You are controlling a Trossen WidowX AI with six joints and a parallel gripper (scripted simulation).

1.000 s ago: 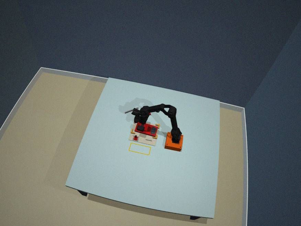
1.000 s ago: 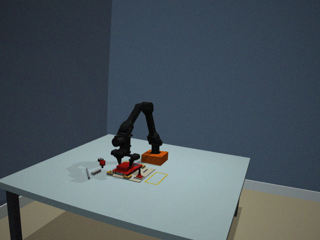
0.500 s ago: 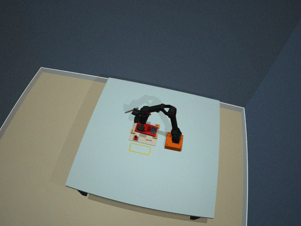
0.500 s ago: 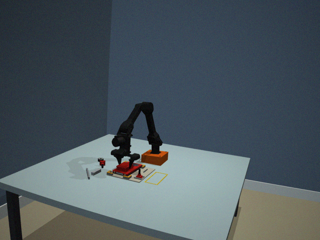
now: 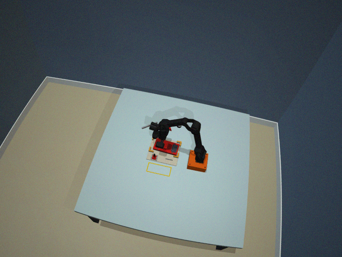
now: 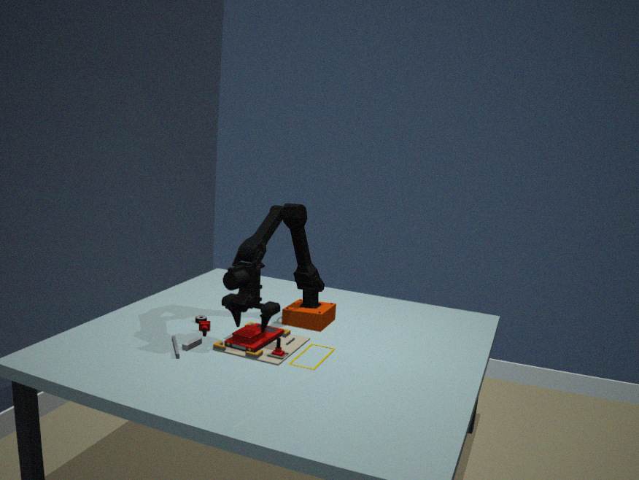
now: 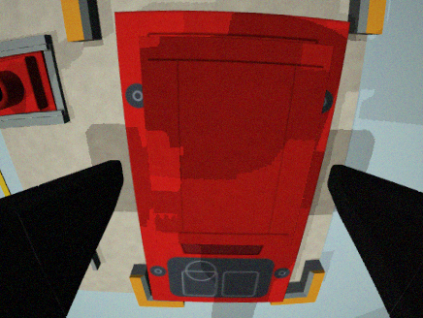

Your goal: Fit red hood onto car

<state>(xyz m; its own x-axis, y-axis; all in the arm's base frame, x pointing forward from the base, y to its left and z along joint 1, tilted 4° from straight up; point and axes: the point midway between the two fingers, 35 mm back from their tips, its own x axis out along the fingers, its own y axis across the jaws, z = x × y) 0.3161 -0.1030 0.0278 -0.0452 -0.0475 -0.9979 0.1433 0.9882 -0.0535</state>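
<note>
My gripper tip is now 10 mm above the red hood. From my gripper tip the other things lie so: grey engine block (30 mm below); then thin rod (190 mm to the right, 140 mm ahead, 50 mm below); then beige jig plate (40 mm below, 20 mm to the left, 20 mm behind).
</note>
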